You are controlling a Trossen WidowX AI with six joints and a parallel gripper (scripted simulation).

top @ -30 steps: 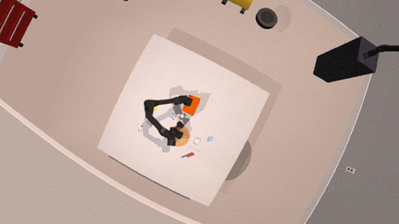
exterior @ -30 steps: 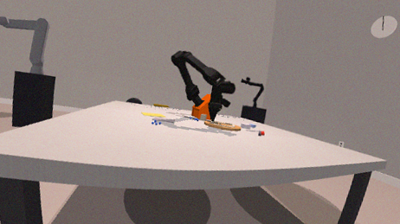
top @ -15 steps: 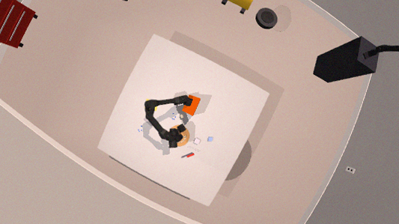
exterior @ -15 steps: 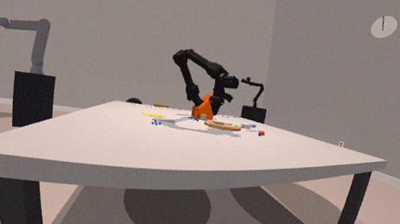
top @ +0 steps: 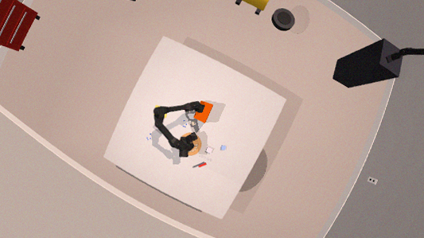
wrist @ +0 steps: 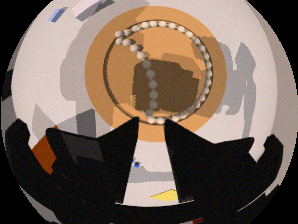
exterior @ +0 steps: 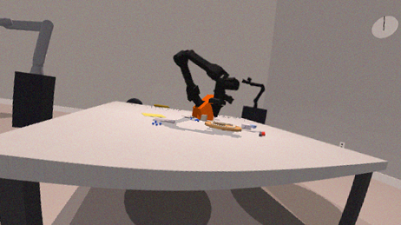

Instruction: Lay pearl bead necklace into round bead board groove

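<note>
My gripper tip is now 40 mm short of the round tan bead board, 30 mm to the right of it and 40 mm above it. The rest, counted from my gripper tip: tool 180 mm ahead, 190 mm to the left, 40 mm below; white square 20 mm ahead, 210 mm to the left, 30 mm below; pale blue cube 40 mm behind, 320 mm to the left, 40 mm below.
</note>
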